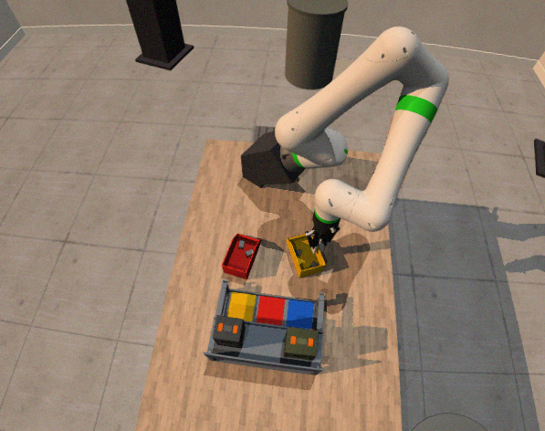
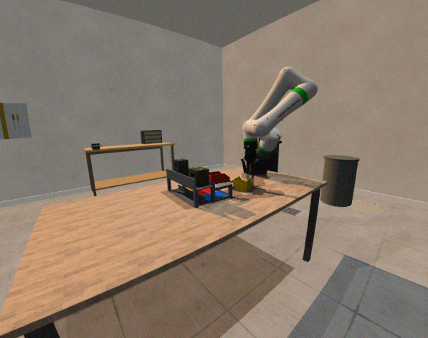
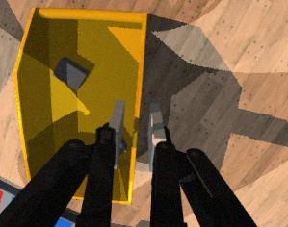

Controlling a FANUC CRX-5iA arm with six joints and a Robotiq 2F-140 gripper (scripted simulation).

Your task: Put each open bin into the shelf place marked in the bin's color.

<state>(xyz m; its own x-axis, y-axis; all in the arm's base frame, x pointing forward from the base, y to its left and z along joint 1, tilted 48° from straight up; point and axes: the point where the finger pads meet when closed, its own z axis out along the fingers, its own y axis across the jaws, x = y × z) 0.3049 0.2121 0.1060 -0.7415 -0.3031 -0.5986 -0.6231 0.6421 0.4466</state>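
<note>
The yellow bin lies 3 cm ahead of my hand, 4 cm to the right of it and 4 cm below it. Also, from my hand: blue-marked place (30 cm ahead, 4 cm to the left, 7 cm below); then red bin (14 cm ahead, 27 cm to the right, 4 cm below); then red mark (33 cm ahead, 6 cm to the right, 7 cm below).
</note>
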